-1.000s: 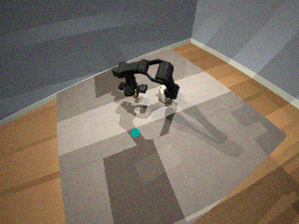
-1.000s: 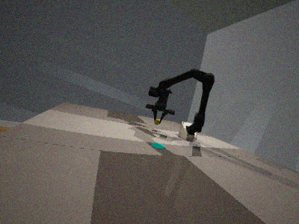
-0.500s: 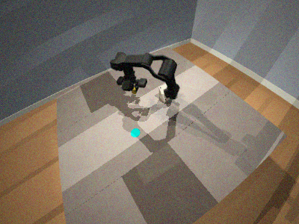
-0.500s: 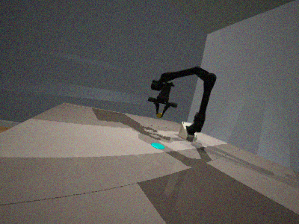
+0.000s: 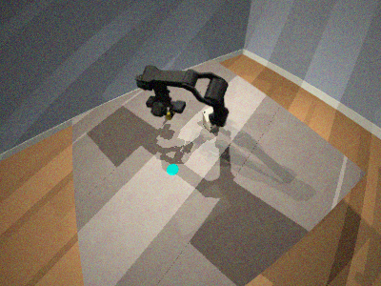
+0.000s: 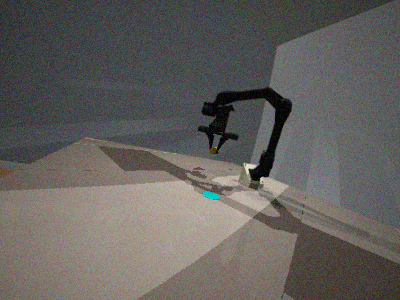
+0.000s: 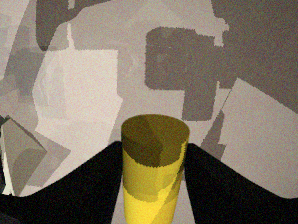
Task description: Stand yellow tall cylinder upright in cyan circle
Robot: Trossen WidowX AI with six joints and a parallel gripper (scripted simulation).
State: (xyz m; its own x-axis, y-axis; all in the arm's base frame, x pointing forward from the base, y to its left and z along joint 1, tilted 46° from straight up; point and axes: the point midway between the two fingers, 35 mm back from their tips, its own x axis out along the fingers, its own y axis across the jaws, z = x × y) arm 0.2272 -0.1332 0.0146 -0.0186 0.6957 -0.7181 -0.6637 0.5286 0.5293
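Right now my gripper tip is 110 mm short of the cyan circle, 210 mm to the right of it and 130 mm above it. Also, from my gripper tip: yellow tall cylinder (20 mm behind, 10 mm to the right).
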